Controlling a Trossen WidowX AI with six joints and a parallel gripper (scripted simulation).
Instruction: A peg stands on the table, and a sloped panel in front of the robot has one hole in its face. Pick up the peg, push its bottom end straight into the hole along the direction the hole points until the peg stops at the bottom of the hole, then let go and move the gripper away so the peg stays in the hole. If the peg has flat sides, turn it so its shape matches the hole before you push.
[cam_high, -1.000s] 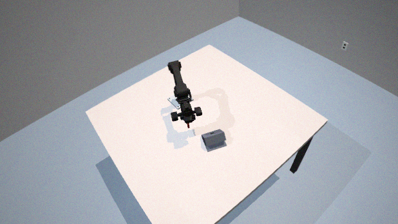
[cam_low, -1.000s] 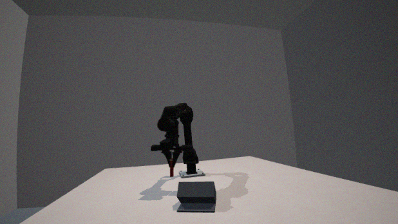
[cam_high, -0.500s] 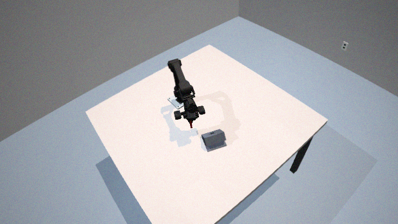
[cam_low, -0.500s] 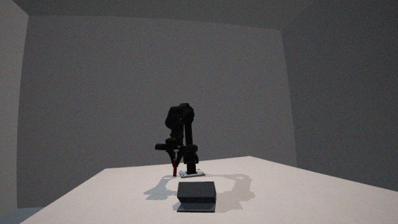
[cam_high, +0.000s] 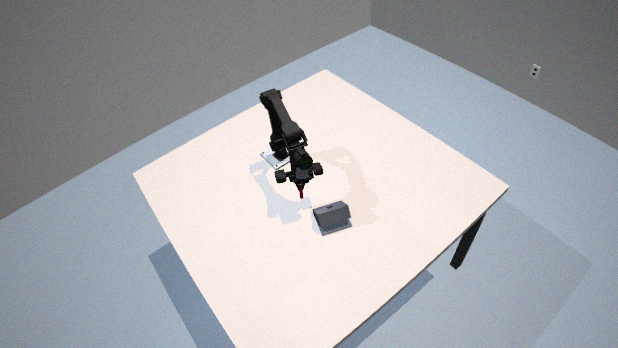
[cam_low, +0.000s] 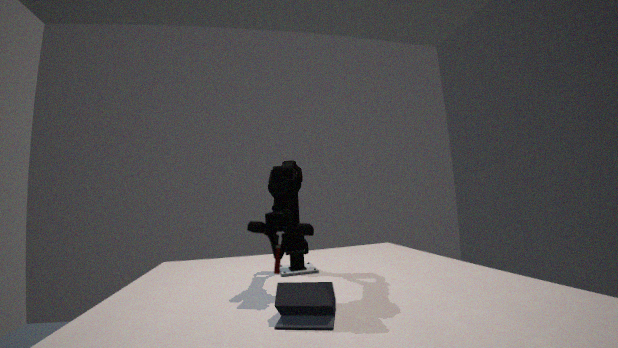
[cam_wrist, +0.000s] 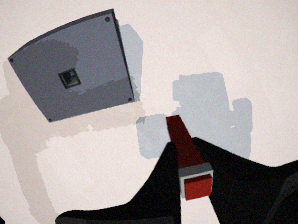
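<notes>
My gripper tip is 120 mm short of the dark grey sloped panel, 90 mm above it and 50 mm to the right of it. The rest, counted from my gripper tip: peg (20 mm above).
</notes>
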